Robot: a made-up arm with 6 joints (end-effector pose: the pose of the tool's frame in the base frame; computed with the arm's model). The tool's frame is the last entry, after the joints. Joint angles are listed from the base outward.
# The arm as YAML. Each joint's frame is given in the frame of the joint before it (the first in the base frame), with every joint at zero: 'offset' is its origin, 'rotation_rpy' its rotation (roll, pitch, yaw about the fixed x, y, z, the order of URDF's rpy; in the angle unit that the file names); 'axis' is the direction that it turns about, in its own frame. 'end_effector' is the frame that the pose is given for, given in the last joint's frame.
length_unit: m
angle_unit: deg
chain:
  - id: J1
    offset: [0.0, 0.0, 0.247]
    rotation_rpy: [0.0, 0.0, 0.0]
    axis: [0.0, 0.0, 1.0]
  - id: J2
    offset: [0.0, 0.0, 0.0]
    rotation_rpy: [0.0, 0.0, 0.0]
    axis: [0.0, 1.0, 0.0]
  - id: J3
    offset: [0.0, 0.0, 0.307]
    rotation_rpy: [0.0, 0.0, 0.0]
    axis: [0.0, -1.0, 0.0]
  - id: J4
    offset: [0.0, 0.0, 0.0]
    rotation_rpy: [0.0, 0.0, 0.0]
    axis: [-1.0, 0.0, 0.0]
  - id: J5
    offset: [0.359, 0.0, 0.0]
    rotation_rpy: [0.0, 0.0, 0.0]
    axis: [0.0, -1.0, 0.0]
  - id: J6
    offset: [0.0, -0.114, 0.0]
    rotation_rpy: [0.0, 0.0, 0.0]
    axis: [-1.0, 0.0, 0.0]
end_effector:
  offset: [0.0, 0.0, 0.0]
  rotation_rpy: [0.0, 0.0, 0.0]
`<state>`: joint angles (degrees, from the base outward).
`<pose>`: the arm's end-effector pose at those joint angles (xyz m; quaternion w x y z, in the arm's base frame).
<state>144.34 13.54 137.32 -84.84 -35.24 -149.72</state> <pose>0.0331 -0.0111 0.9070 0.6325 0.3153 -0.6711 -0.2239</pose>
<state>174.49 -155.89 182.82 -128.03 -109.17 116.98</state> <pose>-0.1824 -0.0530 -0.2472 0.6333 -0.3322 -0.1660 -0.6790</pose>
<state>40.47 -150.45 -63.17 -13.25 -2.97 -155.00</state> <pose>-0.0103 -0.1547 0.3373 0.1563 -0.7134 -0.1943 -0.6549</pose>
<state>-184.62 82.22 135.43 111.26 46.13 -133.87</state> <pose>-0.4360 -0.0062 0.6397 0.3394 -0.2159 -0.0047 -0.9155</pose>
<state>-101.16 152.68 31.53 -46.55 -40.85 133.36</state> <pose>-0.0545 0.1286 -0.2902 0.7780 0.4503 0.3862 0.2068</pose>
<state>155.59 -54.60 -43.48 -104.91 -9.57 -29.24</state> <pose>-0.1244 0.0242 0.3860 0.0537 -0.1647 -0.8939 -0.4134</pose>
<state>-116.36 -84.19 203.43 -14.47 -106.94 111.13</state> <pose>0.0005 0.2496 -0.0727 0.7672 0.4837 0.2258 0.3554</pose>
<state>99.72 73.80 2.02 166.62 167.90 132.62</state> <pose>-0.1823 0.4072 -0.0001 0.1080 0.7118 -0.4337 0.5419</pose>
